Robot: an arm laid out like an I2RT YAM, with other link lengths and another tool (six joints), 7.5 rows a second.
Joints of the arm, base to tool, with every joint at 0 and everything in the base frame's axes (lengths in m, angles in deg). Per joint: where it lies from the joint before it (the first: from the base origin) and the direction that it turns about. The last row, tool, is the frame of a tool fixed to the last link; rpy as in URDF.
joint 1: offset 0 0 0.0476 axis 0 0 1
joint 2: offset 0.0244 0.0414 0.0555 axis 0 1 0
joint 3: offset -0.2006 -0.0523 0 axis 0 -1 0
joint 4: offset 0.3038 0.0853 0.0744 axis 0 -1 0
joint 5: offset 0.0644 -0.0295 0.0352 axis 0 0 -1
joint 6: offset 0.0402 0 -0.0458 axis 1 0 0
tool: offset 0.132 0.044 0.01 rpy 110.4 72.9 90
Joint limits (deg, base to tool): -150..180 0..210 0..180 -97..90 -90..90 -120..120
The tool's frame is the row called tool.
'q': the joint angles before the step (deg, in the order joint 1, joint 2, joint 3, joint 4, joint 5, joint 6). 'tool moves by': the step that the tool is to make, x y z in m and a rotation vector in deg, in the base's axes. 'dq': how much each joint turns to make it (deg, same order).
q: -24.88 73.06 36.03 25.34 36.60 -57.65
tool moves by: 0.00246 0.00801 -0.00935 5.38 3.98 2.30
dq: -0.29 -0.03 3.41 -10.99 -3.35 2.91
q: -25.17 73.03 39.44 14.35 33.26 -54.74
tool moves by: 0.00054 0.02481 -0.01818 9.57 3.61 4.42
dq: 0.02 -0.39 2.80 -13.23 -6.94 5.40
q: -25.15 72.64 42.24 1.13 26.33 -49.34
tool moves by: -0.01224 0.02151 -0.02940 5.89 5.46 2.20
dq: 0.59 0.46 -0.35 -7.39 -3.02 1.83
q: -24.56 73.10 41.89 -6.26 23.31 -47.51
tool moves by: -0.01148 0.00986 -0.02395 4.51 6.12 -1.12
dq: 0.51 3.91 2.77 -7.28 0.16 2.47
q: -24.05 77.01 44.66 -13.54 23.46 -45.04
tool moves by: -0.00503 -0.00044 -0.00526 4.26 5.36 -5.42
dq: 0.34 6.60 8.13 -10.71 2.34 6.10
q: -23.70 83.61 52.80 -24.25 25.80 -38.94
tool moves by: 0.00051 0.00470 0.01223 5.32 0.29 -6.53
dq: 0.06 3.00 6.86 -10.14 -0.57 8.98
